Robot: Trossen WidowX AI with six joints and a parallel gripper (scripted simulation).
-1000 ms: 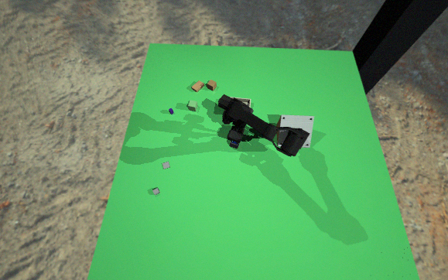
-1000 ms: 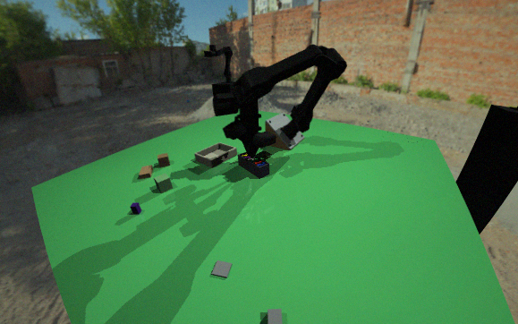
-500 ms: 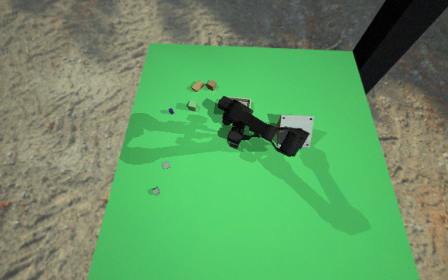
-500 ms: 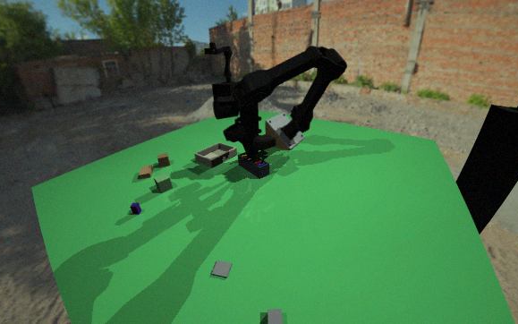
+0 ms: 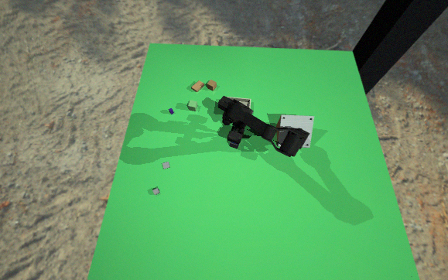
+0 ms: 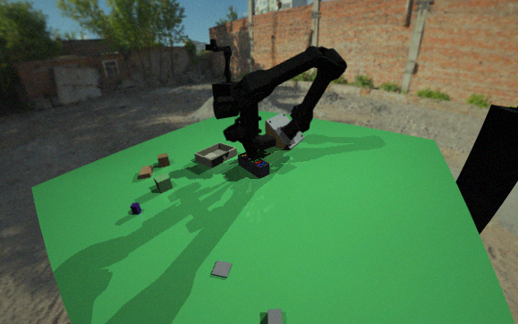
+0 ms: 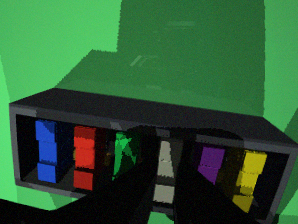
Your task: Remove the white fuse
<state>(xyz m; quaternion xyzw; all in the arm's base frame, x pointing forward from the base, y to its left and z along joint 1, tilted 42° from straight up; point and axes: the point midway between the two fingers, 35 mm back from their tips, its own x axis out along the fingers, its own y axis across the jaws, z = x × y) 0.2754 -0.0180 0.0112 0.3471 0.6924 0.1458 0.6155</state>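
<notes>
Now: the tray 17 cm to the right of my gripper tip and 3 cm below it. The rest, counted from my gripper tip: white fuse (1 cm below).
</notes>
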